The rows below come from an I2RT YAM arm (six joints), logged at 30 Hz.
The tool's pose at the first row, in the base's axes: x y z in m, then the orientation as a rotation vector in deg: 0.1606 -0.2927 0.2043 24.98 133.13 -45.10
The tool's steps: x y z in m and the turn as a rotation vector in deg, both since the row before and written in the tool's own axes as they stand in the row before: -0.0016 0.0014 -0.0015 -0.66 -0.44 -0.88; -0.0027 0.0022 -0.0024 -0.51 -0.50 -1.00; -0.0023 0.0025 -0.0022 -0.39 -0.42 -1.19; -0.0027 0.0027 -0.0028 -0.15 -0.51 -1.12; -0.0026 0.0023 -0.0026 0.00 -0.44 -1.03; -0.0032 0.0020 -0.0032 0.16 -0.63 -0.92; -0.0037 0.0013 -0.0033 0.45 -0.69 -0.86; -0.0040 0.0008 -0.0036 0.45 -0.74 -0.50; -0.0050 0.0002 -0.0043 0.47 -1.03 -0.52; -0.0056 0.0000 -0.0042 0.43 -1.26 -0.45; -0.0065 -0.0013 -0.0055 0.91 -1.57 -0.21; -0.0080 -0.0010 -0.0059 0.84 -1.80 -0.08; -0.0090 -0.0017 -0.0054 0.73 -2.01 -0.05; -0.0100 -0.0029 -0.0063 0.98 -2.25 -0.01; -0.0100 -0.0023 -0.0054 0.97 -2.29 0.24
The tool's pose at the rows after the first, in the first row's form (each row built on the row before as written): 0.1618 -0.2908 0.2057 23.48 133.26 -44.75; 0.1637 -0.2878 0.2080 21.88 133.32 -44.64; 0.1655 -0.2846 0.2098 20.16 133.47 -44.75; 0.1673 -0.2809 0.2121 18.58 133.42 -45.11; 0.1689 -0.2776 0.2143 17.20 133.35 -45.60; 0.1705 -0.2741 0.2174 15.93 133.00 -46.22; 0.1721 -0.2710 0.2211 14.83 132.47 -47.15; 0.1736 -0.2680 0.2254 14.11 131.77 -47.89; 0.1752 -0.2649 0.2310 13.25 130.80 -48.64; 0.1771 -0.2619 0.2370 12.34 129.60 -49.28; 0.1784 -0.2588 0.2449 11.78 127.85 -50.31; 0.1805 -0.2549 0.2538 11.22 125.87 -51.15; 0.1831 -0.2515 0.2635 10.54 123.73 -51.81; 0.1851 -0.2480 0.2750 9.92 121.25 -52.68; 0.1875 -0.2443 0.2857 9.54 118.67 -53.35
